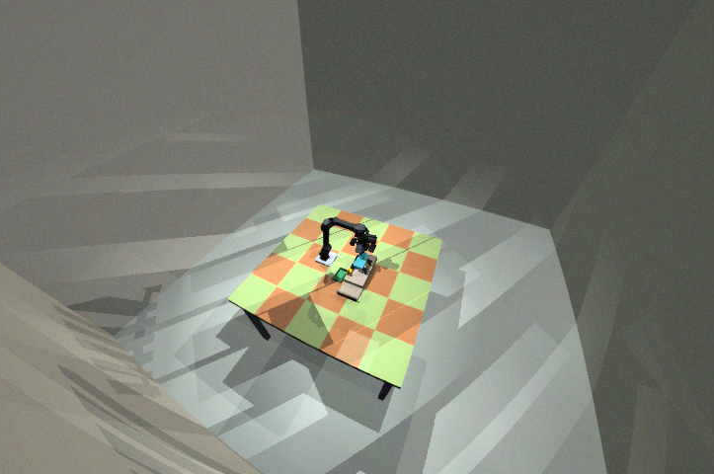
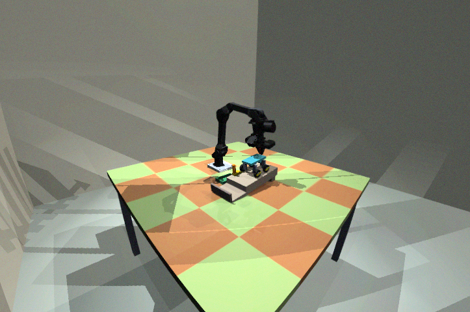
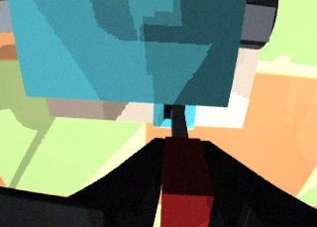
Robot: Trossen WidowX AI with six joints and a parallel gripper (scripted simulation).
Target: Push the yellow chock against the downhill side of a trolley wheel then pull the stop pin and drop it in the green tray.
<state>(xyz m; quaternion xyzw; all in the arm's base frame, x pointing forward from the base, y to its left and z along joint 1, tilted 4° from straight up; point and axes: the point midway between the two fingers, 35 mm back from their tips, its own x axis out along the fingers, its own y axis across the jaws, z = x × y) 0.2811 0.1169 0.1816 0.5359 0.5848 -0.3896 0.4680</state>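
My gripper tip is 90 mm past the green tray, 190 mm to the left of it and 160 mm above it. Round my gripper tip: ramp: 30 mm ahead, 90 mm to the right, 110 mm below; then trolley: 30 mm ahead, 80 mm to the right, 50 mm below; then stop pin: right at my gripper tip.
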